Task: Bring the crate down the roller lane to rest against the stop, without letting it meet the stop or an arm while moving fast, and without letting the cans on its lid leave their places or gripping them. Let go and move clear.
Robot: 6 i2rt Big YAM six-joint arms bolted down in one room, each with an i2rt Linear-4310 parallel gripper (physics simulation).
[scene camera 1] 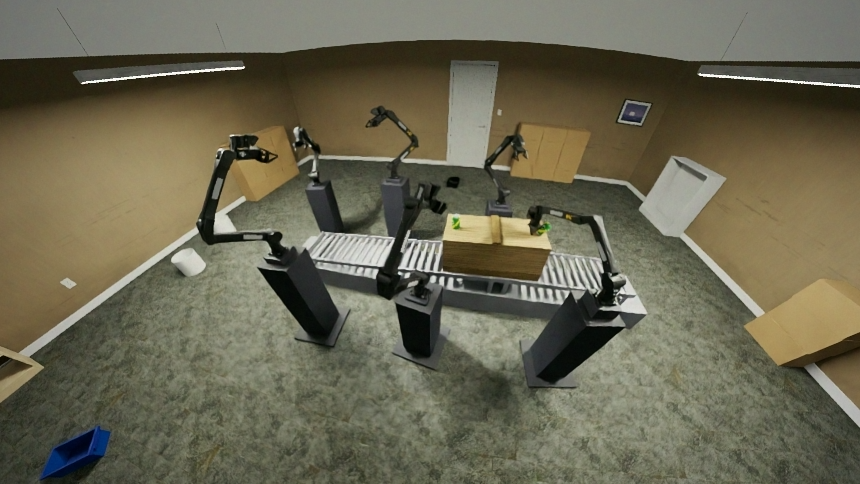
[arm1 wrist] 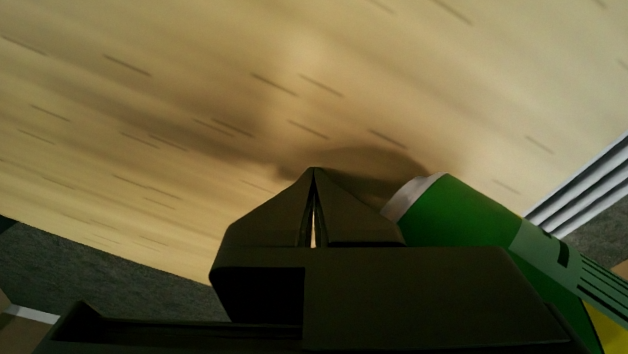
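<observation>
The wooden crate (arm1 wrist: pixel 165 105) (scene camera 1: pixel 493 260) sits on the roller lane (arm1 wrist: pixel 582 200) (scene camera 1: pixel 355 248), right of the lane's middle in the scene view. A raised strip (scene camera 1: pixel 495 229) crosses its lid. One green and yellow can (scene camera 1: pixel 455 222) stands near the lid's left end. Another can (arm1 wrist: pixel 460 215) (scene camera 1: pixel 544 228) is near the right end; it is partly hidden, and its tilt is unclear. Arm1's gripper (arm1 wrist: pixel 313 170) is shut and empty, low over the lid, close beside that can. In the scene view, the front right arm's gripper (scene camera 1: pixel 533 231) is at the right can. The stop cannot be made out.
The front middle arm's gripper (scene camera 1: pixel 438 206) hangs left of the crate. The front left arm's gripper (scene camera 1: pixel 272 157) is raised. Three arms stand behind the lane, the right one's gripper (scene camera 1: pixel 522 153) raised behind the crate. Pedestals line both sides of the lane.
</observation>
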